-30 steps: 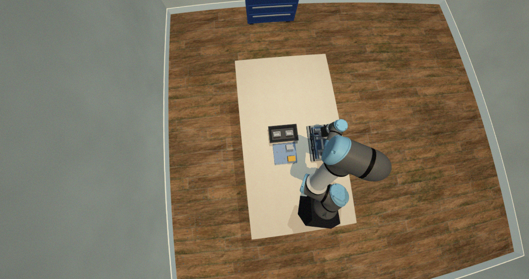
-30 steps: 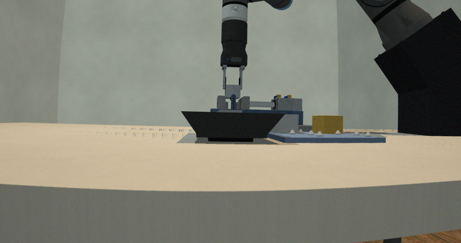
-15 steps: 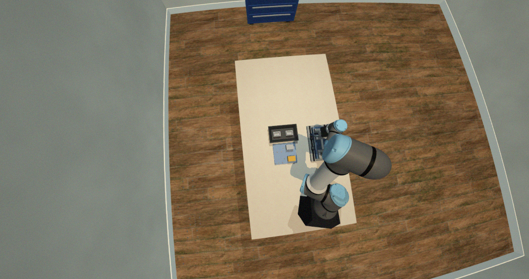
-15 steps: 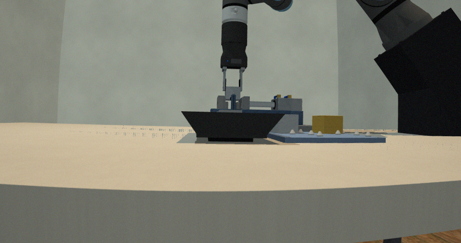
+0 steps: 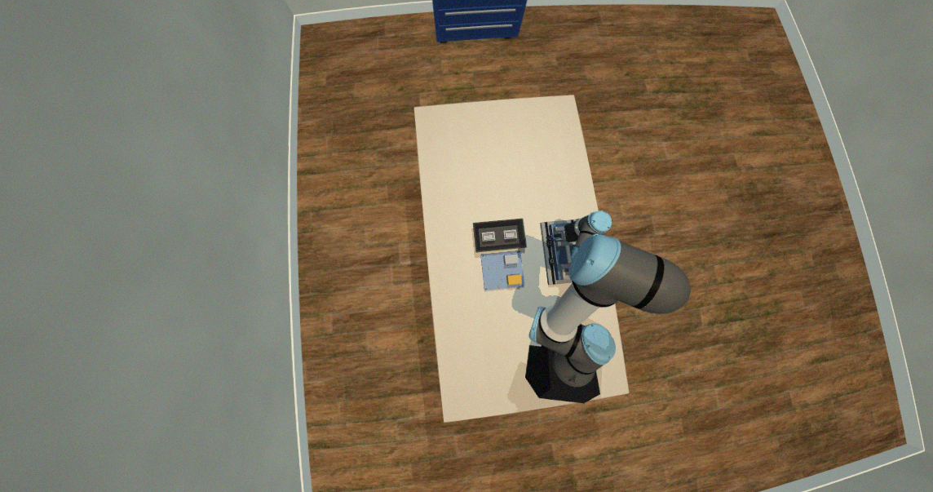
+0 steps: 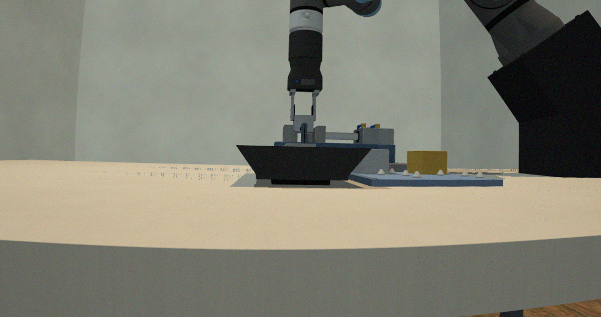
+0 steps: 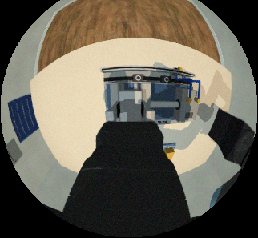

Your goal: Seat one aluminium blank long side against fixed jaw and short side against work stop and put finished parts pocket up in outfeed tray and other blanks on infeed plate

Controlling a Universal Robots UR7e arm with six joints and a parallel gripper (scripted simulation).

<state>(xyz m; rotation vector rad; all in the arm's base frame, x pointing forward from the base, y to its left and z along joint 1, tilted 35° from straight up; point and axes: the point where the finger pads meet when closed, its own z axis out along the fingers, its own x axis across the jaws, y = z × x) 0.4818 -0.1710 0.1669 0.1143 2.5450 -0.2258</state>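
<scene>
My hand is 60 mm past the vise, 20 mm to the right of it and 90 mm above it. Round my hand: hose end block (160 mm behind, 30 mm to the left, 50 mm below); brass blank (130 mm behind, 280 mm to the left, 100 mm below).
</scene>
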